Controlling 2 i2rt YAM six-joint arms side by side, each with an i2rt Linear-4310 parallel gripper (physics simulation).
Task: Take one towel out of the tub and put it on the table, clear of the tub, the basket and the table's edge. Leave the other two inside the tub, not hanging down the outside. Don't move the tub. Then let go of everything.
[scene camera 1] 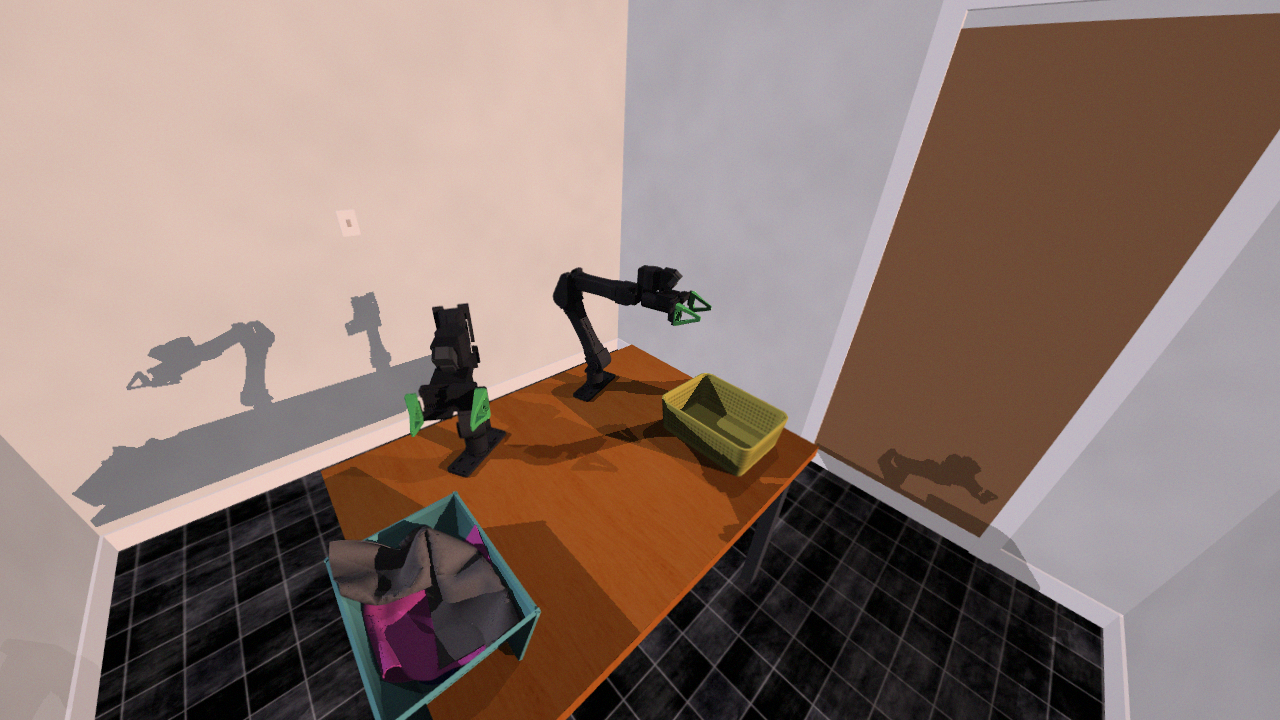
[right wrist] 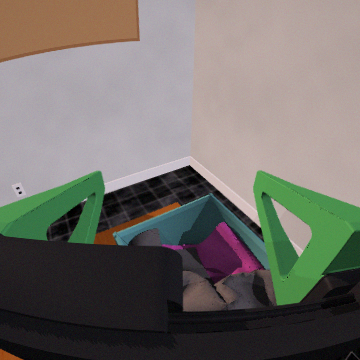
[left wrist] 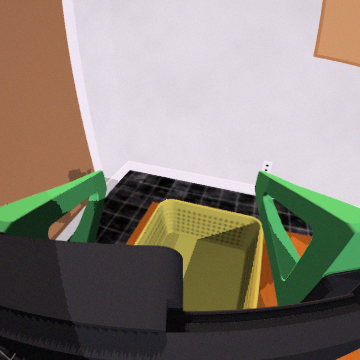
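Note:
A teal tub [scene camera 1: 523, 637] [right wrist: 165, 218] stands at the table's near left in scene camera 1. A grey-brown towel [scene camera 1: 384, 573] [right wrist: 200, 295] lies on top in it, one end at the tub's left rim. A dark grey towel [scene camera 1: 465, 613] [right wrist: 187, 262] and a magenta towel [scene camera 1: 407, 631] [right wrist: 220, 255] lie in the tub; where one grey part ends and another begins is hard to tell. My right gripper [scene camera 1: 449, 412] [right wrist: 178, 178] is open and empty, raised on the tub's far side, facing it. My left gripper [scene camera 1: 693, 308] [left wrist: 180, 178] is open and empty, high near the basket.
A yellow basket [scene camera 1: 768, 440] [left wrist: 256, 260] stands at the far right of the wooden table [scene camera 1: 608, 528], near its edge. The table's front edge runs diagonally down from the basket to the tub's right. Both arms are mounted along the wall side. Dark tiled floor surrounds the table.

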